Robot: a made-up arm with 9 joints. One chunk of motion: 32 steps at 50 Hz.
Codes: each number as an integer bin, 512 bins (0 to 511) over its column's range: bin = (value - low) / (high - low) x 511, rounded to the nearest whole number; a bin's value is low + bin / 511 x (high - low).
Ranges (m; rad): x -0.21..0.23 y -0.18..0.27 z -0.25..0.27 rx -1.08..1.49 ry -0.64..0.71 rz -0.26..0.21
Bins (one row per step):
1: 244 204 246 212 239 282
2: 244 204 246 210 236 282
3: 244 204 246 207 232 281
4: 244 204 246 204 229 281
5: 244 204 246 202 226 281
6: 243 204 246 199 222 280
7: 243 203 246 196 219 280
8: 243 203 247 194 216 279
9: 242 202 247 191 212 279
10: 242 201 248 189 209 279
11: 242 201 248 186 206 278
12: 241 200 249 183 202 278
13: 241 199 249 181 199 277
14: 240 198 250 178 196 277
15: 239 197 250 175 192 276
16: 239 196 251 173 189 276
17: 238 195 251 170 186 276
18: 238 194 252 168 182 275
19: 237 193 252 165 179 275
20: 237 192 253 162 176 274
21: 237 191 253 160 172 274
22: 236 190 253 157 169 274
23: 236 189 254 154 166 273
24: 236 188 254 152 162 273
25: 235 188 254 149 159 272
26: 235 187 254 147 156 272
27: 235 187 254 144 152 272
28: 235 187 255 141 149 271
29: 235 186 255 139 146 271
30: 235 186 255 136 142 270
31: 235 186 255 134 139 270
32: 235 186 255 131 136 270
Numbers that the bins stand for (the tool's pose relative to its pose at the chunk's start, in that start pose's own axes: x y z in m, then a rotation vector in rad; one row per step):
1: 0.0001 -0.0004 0.0003 -0.0138 -0.0086 -0.0006
2: 0.0001 -0.0004 0.0003 -0.0238 -0.0165 -0.0006
3: 0.0001 -0.0004 0.0003 -0.0389 -0.0271 -0.0015
4: 0.0001 -0.0004 0.0003 -0.0540 -0.0350 -0.0015
5: 0.0001 -0.0004 0.0003 -0.0641 -0.0429 -0.0015
6: -0.0008 -0.0004 0.0003 -0.0792 -0.0535 -0.0025
7: -0.0008 -0.0012 0.0003 -0.0942 -0.0614 -0.0025
8: -0.0008 -0.0012 0.0014 -0.1043 -0.0694 -0.0034
9: -0.0016 -0.0021 0.0014 -0.1194 -0.0799 -0.0034
10: -0.0016 -0.0030 0.0024 -0.1295 -0.0878 -0.0034
11: -0.0016 -0.0030 0.0024 -0.1445 -0.0958 -0.0043
12: -0.0025 -0.0039 0.0034 -0.1596 -0.1063 -0.0043
13: -0.0025 -0.0048 0.0034 -0.1697 -0.1143 -0.0052
14: -0.0033 -0.0056 0.0044 -0.1848 -0.1222 -0.0052
15: -0.0042 -0.0065 0.0044 -0.1999 -0.1328 -0.0061
16: -0.0042 -0.0074 0.0054 -0.2099 -0.1407 -0.0061
17: -0.0051 -0.0083 0.0054 -0.2250 -0.1486 -0.0061
18: -0.0051 -0.0092 0.0064 -0.2351 -0.1592 -0.0071
19: -0.0059 -0.0100 0.0064 -0.2502 -0.1671 -0.0071
20: -0.0059 -0.0109 0.0075 -0.2652 -0.1750 -0.0080
21: -0.0059 -0.0118 0.0075 -0.2753 -0.1856 -0.0080
22: -0.0068 -0.0127 0.0075 -0.2904 -0.1935 -0.0080
23: -0.0068 -0.0136 0.0085 -0.3055 -0.2014 -0.0089
24: -0.0068 -0.0144 0.0085 -0.3155 -0.2120 -0.0089
25: -0.0077 -0.0144 0.0085 -0.3306 -0.2199 -0.0098
26: -0.0077 -0.0153 0.0085 -0.3407 -0.2279 -0.0098
27: -0.0077 -0.0153 0.0085 -0.3558 -0.2384 -0.0098
28: -0.0077 -0.0153 0.0095 -0.3709 -0.2464 -0.0107
29: -0.0077 -0.0162 0.0095 -0.3809 -0.2543 -0.0107
30: -0.0077 -0.0162 0.0095 -0.3960 -0.2649 -0.0117
31: -0.0077 -0.0162 0.0095 -0.4061 -0.2728 -0.0117
32: -0.0077 -0.0162 0.0095 -0.4212 -0.2807 -0.0117

